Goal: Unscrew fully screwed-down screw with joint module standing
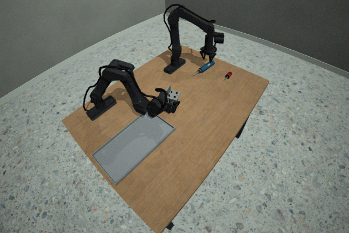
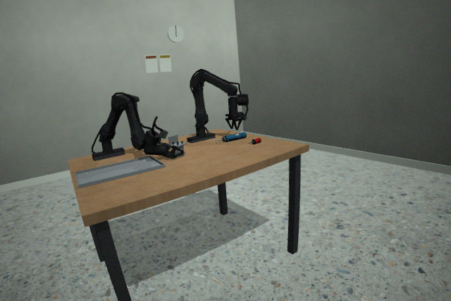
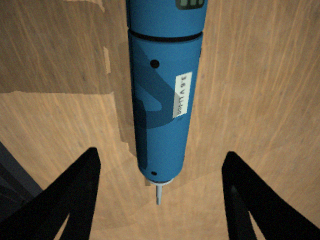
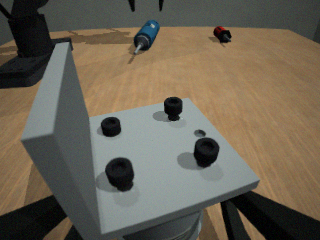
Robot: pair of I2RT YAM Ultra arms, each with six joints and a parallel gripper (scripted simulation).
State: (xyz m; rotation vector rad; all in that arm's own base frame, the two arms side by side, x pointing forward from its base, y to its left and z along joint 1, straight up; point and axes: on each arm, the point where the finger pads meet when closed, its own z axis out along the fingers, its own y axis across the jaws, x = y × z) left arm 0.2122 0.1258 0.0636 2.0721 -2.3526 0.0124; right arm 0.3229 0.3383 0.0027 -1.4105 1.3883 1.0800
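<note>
My right gripper is now right at the joint module. The rest, counted from my right hand: grey L-shaped bracket: 5 cm above; then flat grey tray: 7 cm ahead, 35 cm to the right, 2 cm below; then screw: 2 cm behind, 1 cm to the left, 4 cm above.
</note>
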